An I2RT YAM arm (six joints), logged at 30 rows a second.
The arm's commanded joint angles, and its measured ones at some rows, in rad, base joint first. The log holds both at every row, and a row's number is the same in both.
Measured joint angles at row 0:
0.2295, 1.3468, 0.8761, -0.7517, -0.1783, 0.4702
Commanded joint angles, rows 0 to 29:
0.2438, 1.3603, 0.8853, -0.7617, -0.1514, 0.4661
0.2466, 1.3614, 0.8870, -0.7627, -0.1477, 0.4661
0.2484, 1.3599, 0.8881, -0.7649, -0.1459, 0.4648
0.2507, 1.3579, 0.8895, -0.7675, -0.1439, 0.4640
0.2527, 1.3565, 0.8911, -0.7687, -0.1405, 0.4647
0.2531, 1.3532, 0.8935, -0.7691, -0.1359, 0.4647
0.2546, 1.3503, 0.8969, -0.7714, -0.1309, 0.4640
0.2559, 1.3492, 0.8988, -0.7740, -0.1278, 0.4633
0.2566, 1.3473, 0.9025, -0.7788, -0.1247, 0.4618
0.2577, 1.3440, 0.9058, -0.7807, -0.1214, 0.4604
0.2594, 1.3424, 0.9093, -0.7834, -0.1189, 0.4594
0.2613, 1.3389, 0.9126, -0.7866, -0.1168, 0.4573
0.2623, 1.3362, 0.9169, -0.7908, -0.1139, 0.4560
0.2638, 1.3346, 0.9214, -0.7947, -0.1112, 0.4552
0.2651, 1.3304, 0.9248, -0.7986, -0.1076, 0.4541
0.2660, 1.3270, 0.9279, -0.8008, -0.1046, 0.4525
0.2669, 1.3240, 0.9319, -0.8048, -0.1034, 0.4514
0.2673, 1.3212, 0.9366, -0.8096, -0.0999, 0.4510
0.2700, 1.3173, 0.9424, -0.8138, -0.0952, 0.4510
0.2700, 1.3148, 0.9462, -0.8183, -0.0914, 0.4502
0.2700, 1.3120, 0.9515, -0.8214, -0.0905, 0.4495
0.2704, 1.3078, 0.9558, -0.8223, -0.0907, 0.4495
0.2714, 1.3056, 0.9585, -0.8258, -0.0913, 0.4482
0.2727, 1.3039, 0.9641, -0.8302, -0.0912, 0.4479
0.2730, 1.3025, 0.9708, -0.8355, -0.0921, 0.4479
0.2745, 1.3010, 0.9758, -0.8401, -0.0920, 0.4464
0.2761, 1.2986, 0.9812, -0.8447, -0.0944, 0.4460
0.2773, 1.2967, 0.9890, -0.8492, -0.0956, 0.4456
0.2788, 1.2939, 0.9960, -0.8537, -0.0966, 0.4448
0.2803, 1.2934, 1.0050, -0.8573, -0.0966, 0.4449
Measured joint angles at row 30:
0.2714, 1.3243, 0.9604, -0.8143, -0.1001, 0.4515
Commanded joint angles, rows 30 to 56:
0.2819, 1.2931, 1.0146, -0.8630, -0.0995, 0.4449
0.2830, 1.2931, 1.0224, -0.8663, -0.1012, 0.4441
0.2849, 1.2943, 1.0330, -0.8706, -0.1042, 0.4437
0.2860, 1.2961, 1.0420, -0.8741, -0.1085, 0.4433
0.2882, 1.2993, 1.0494, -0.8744, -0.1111, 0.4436
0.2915, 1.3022, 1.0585, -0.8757, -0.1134, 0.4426
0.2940, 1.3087, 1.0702, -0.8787, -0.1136, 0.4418
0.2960, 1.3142, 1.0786, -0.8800, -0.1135, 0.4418
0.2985, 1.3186, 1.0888, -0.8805, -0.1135, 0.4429
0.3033, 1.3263, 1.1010, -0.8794, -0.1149, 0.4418
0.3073, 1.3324, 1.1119, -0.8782, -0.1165, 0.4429
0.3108, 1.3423, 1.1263, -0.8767, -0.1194, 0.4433
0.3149, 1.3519, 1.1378, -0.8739, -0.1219, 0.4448
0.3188, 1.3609, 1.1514, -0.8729, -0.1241, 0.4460
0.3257, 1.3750, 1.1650, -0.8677, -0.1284, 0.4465
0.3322, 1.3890, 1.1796, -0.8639, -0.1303, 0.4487
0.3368, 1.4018, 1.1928, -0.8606, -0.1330, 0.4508
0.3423, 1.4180, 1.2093, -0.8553, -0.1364, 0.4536
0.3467, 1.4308, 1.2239, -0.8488, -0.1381, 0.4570
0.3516, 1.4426, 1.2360, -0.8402, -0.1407, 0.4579
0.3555, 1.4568, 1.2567, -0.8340, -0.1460, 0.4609
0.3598, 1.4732, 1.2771, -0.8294, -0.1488, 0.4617
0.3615, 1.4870, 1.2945, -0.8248, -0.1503, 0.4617
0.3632, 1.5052, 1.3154, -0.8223, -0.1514, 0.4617
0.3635, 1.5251, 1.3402, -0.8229, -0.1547, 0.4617
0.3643, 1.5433, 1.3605, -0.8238, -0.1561, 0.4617
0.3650, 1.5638, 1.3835, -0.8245, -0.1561, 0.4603
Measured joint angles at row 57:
0.3580, 1.5349, 1.3178, -0.8425, -0.1410, 0.4492
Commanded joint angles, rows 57 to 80:
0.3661, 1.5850, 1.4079, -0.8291, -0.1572, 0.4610
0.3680, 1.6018, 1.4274, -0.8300, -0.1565, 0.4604
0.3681, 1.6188, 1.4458, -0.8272, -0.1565, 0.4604
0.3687, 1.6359, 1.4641, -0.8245, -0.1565, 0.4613
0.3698, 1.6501, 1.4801, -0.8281, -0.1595, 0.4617
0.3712, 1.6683, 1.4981, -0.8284, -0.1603, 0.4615
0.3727, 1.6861, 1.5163, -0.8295, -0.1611, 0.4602
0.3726, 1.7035, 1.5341, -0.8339, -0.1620, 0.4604
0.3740, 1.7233, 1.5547, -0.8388, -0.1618, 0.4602
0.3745, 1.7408, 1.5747, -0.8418, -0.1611, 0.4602
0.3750, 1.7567, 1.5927, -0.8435, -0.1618, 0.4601
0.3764, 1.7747, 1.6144, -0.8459, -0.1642, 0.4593
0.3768, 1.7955, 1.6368, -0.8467, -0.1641, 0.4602
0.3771, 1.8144, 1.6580, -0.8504, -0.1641, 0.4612
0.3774, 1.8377, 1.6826, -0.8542, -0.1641, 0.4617
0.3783, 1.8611, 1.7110, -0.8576, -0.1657, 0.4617
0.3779, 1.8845, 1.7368, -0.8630, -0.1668, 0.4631
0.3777, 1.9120, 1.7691, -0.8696, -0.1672, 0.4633
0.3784, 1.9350, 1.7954, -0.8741, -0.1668, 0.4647
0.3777, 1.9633, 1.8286, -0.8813, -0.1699, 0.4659
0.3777, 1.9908, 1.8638, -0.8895, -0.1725, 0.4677
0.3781, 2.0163, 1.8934, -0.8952, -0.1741, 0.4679
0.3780, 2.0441, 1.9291, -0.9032, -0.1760, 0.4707
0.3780, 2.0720, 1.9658, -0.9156, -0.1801, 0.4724
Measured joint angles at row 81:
0.3740, 2.0293, 1.8851, -0.8650, -0.1631, 0.4557
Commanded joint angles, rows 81 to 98:
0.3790, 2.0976, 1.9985, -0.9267, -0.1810, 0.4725
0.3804, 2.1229, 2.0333, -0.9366, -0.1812, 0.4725
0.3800, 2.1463, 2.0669, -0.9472, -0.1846, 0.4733
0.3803, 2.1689, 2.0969, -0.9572, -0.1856, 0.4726
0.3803, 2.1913, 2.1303, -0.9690, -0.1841, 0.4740
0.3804, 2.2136, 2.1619, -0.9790, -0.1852, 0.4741
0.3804, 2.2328, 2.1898, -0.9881, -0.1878, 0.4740
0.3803, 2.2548, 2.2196, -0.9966, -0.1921, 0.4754
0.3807, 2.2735, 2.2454, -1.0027, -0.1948, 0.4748
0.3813, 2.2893, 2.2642, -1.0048, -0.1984, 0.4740
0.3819, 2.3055, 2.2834, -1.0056, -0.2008, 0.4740
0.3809, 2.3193, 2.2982, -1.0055, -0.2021, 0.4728
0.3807, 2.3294, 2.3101, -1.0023, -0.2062, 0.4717
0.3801, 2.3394, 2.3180, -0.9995, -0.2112, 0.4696
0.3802, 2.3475, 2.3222, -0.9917, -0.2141, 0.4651
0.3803, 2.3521, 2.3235, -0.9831, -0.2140, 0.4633
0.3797, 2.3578, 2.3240, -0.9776, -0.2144, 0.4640
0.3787, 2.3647, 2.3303, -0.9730, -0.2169, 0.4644
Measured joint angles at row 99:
0.3744, 2.3516, 2.2921, -0.9615, -0.1974, 0.4664
